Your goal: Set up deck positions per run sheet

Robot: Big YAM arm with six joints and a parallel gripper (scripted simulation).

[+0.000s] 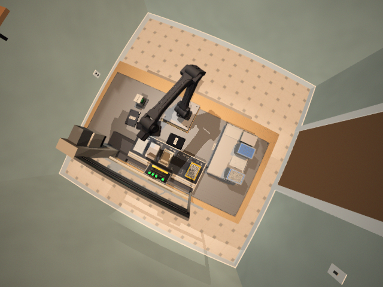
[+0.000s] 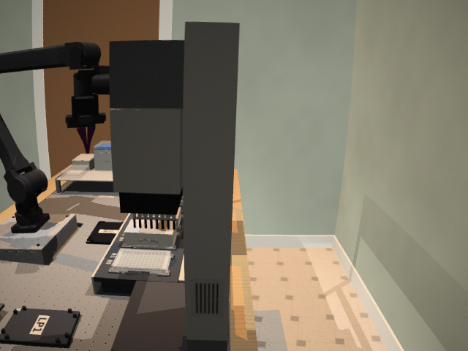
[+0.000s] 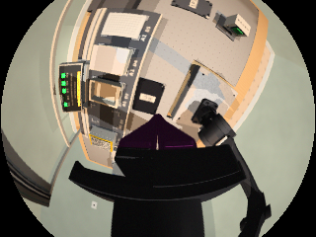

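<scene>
The green button box is 19 cm behind my hand, 31 cm to the right of it and 22 cm below it. From my hand the other things lie so: cream reservoir 17 cm ahead, 9 cm to the left, 23 cm below; regrip nest 1 cm ahead, 10 cm to the left, 28 cm below; pale block 17 cm ahead, 3 cm to the right, 22 cm below.
</scene>
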